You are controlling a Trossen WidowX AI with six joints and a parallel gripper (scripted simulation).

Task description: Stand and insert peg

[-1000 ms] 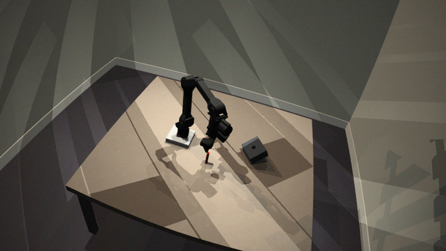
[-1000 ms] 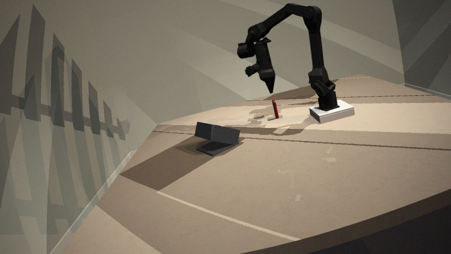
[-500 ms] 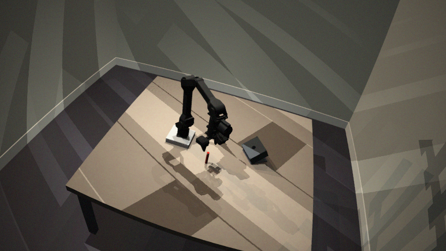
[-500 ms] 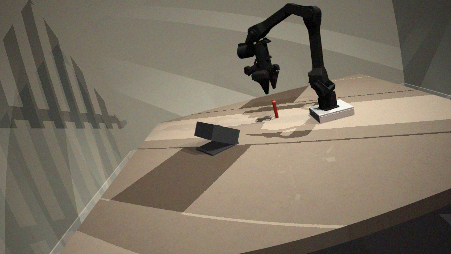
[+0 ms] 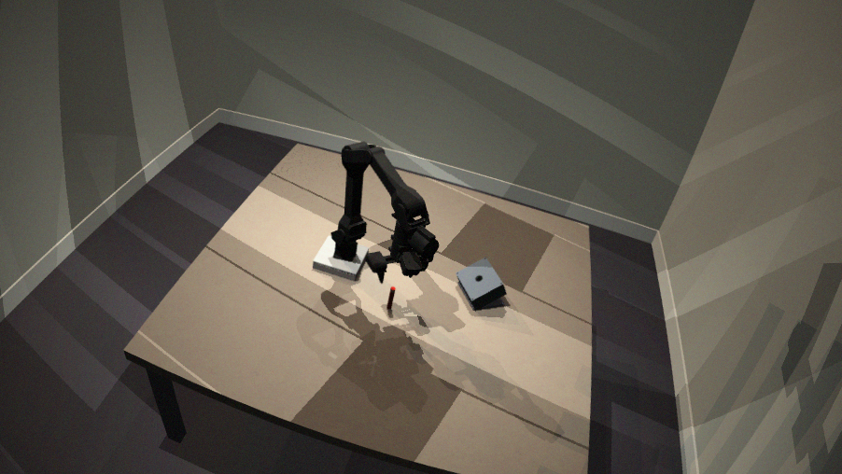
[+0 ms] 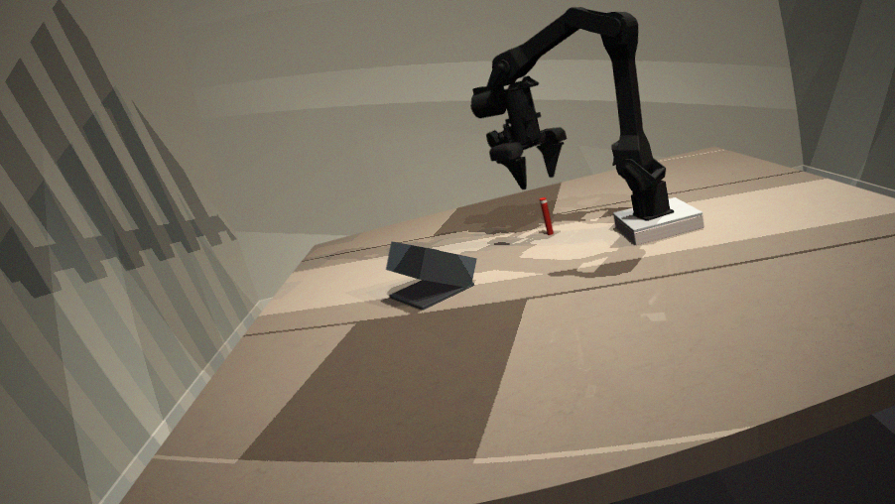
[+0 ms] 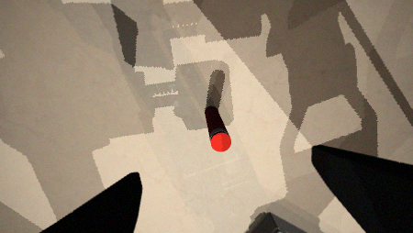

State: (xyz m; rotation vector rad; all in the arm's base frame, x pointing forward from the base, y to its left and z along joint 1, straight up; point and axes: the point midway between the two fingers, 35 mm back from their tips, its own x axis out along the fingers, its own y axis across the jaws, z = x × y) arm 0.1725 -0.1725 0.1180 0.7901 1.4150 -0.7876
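Right now the red peg is 6 cm below my gripper tip. Round my gripper tip: dark flat foot (28 cm ahead, 14 cm to the left, 11 cm below); sloped panel (27 cm ahead, 13 cm to the left, 6 cm below).
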